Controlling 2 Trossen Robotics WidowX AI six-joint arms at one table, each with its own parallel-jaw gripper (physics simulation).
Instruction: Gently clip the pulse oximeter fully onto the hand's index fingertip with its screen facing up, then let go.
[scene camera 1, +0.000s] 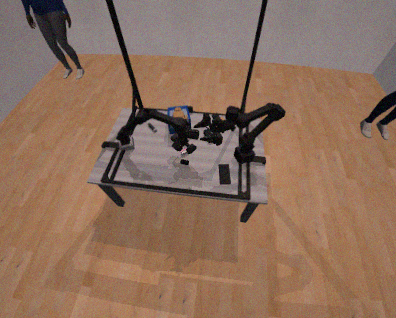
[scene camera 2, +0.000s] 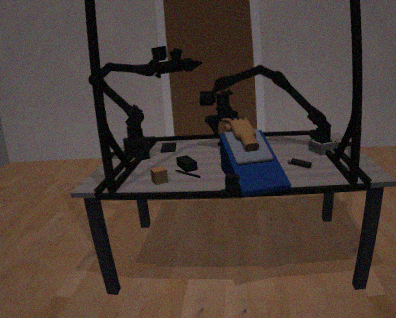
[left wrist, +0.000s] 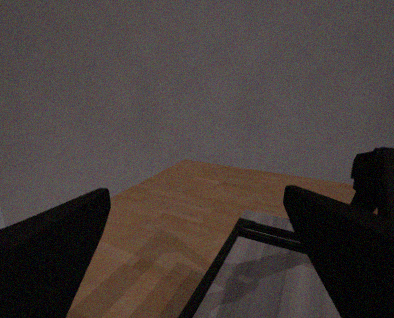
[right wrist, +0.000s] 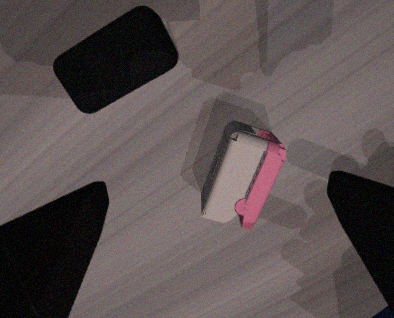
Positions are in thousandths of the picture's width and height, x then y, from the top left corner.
Scene:
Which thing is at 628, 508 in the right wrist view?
A pulse oximeter.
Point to the left gripper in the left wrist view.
504, 618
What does the left gripper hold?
Nothing.

